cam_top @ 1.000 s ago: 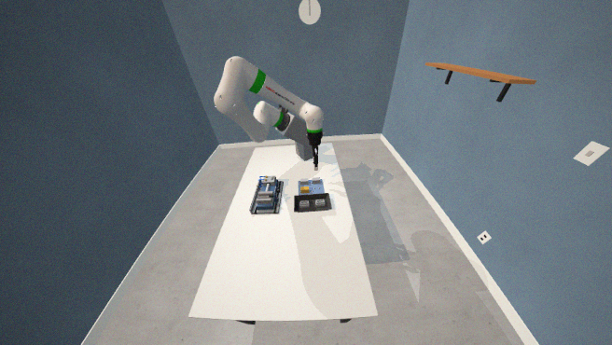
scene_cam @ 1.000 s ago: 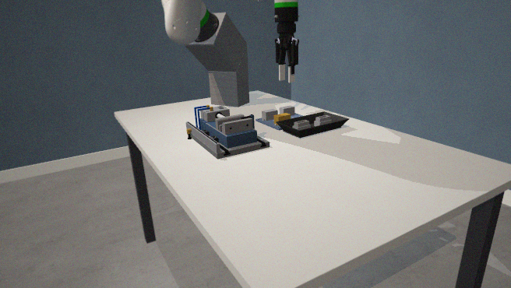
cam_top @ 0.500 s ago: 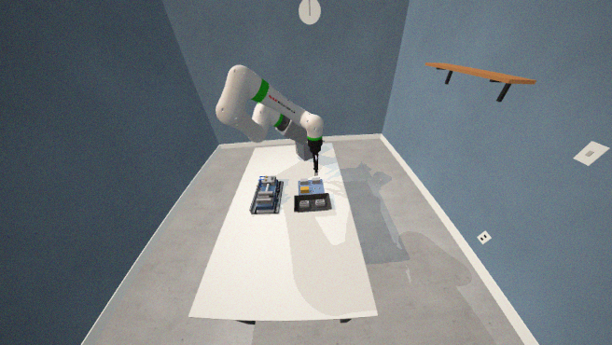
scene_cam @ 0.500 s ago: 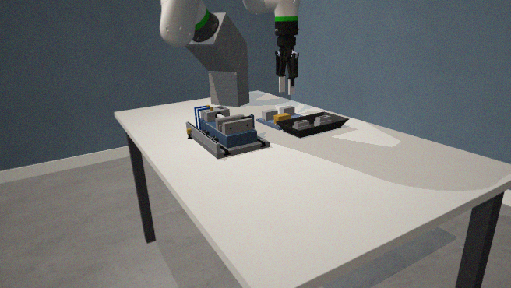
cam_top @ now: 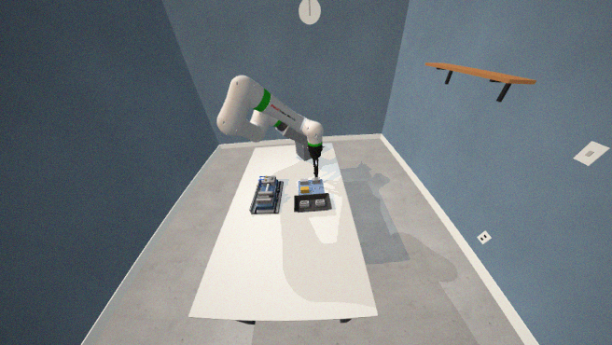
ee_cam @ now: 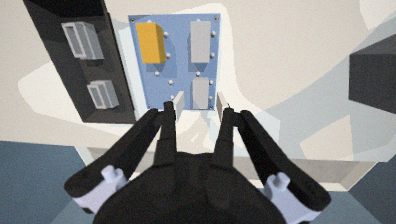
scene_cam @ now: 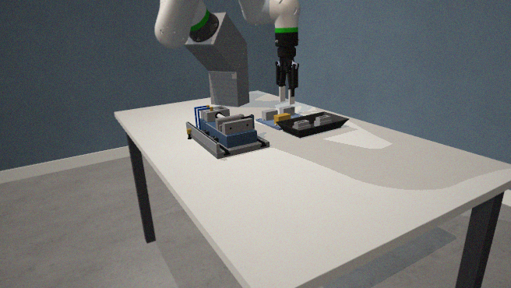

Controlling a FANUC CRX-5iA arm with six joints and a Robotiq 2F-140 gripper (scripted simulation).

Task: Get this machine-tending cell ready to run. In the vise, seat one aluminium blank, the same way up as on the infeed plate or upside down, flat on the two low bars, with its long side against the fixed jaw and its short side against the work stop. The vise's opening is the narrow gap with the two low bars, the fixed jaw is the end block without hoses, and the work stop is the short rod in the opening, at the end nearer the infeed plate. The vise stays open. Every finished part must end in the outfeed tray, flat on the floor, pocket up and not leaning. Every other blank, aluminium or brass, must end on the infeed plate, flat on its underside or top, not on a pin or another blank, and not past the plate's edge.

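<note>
Right now the aluminium blank is 90 mm to the right of my hand and 70 mm below it. From my hand the other things lie so: brass blank 90 mm to the right, 90 mm ahead, 70 mm below.
</note>
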